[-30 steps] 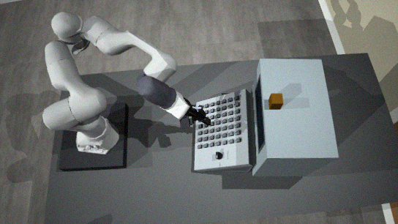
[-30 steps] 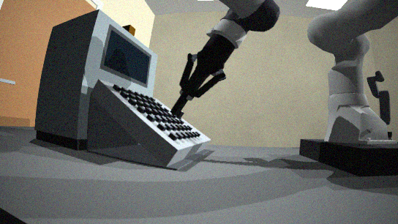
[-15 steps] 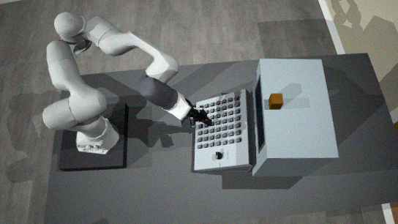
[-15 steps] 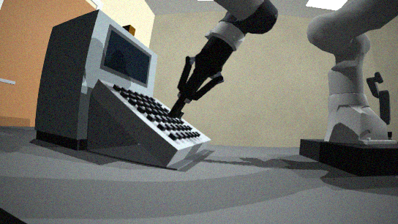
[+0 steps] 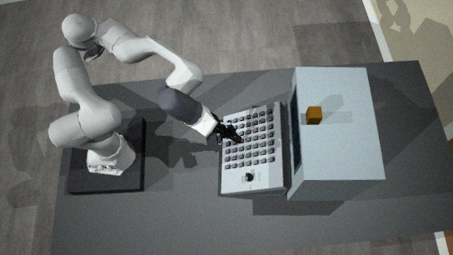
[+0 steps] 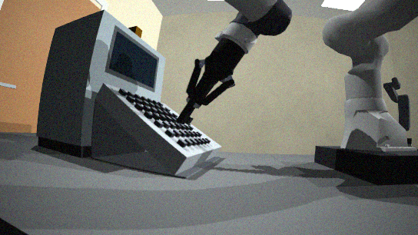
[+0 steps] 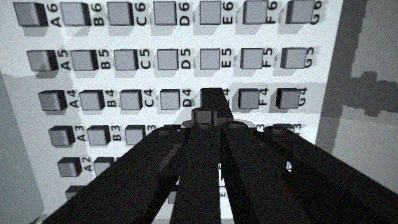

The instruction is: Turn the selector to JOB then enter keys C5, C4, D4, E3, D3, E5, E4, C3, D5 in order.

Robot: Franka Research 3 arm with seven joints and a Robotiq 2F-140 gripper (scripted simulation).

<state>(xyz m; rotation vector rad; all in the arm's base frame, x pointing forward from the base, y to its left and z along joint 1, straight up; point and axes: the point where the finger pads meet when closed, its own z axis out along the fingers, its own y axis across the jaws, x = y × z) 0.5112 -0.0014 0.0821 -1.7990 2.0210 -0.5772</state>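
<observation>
Right now the E5 key is 40 mm to the right of my hand, 40 mm below it and 20 mm ahead of it. Round my hand: C6 key: 80 mm to the right, 70 mm ahead; E6 key: 70 mm to the right, 40 mm below, 20 mm ahead; D6 key: 70 mm to the right, 50 mm ahead, 20 mm below.
</observation>
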